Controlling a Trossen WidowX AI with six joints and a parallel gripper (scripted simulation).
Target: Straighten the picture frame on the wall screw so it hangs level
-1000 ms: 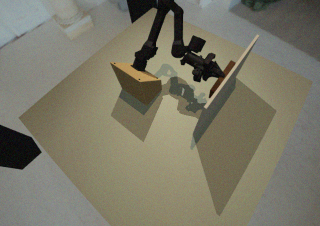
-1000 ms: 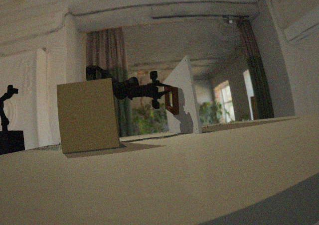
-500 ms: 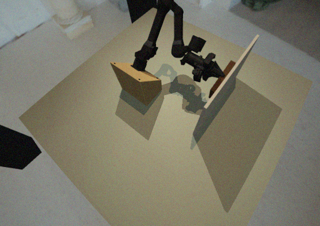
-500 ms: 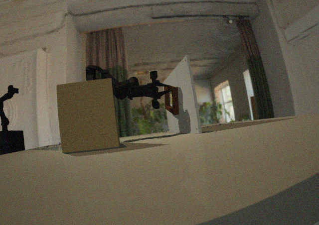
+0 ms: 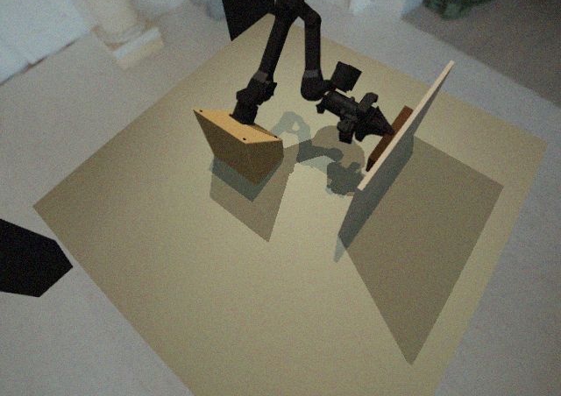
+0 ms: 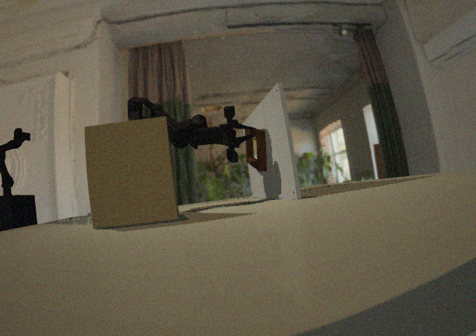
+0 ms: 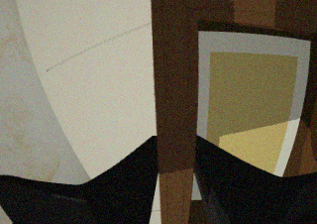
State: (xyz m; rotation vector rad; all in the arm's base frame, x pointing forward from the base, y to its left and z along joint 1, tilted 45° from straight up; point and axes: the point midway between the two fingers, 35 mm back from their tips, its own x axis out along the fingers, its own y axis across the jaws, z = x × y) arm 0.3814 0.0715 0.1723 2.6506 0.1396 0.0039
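Right now my gripper tip is 10 mm to the right of the brown picture frame and 50 mm above it. Also, from my gripper tip: white wall panel: 20 mm ahead, 70 mm below.
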